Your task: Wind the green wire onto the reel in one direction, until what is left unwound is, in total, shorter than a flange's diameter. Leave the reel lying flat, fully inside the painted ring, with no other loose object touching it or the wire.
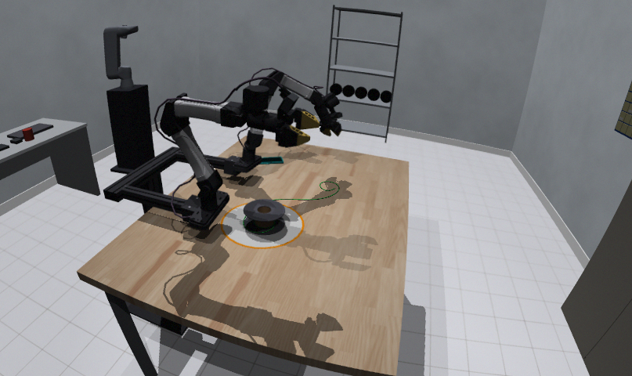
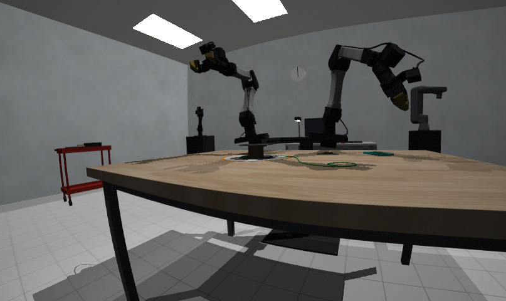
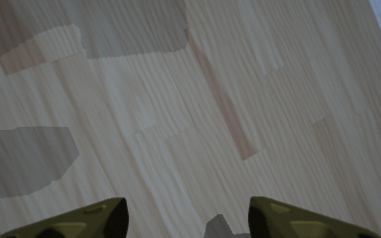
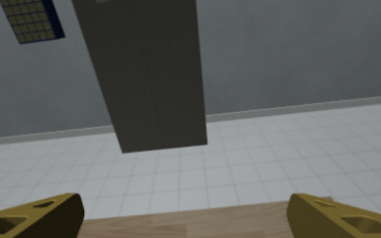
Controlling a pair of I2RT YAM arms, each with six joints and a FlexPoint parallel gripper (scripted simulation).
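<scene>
My right gripper is now 44 cm above the dark reel, 20 cm past it and 19 cm to the right of it. From my right hand the other things lie so: flat teal object: 79 cm to the left, 47 cm below, 36 cm behind; orange painted ring: 47 cm below, 21 cm behind, 19 cm to the left.
</scene>
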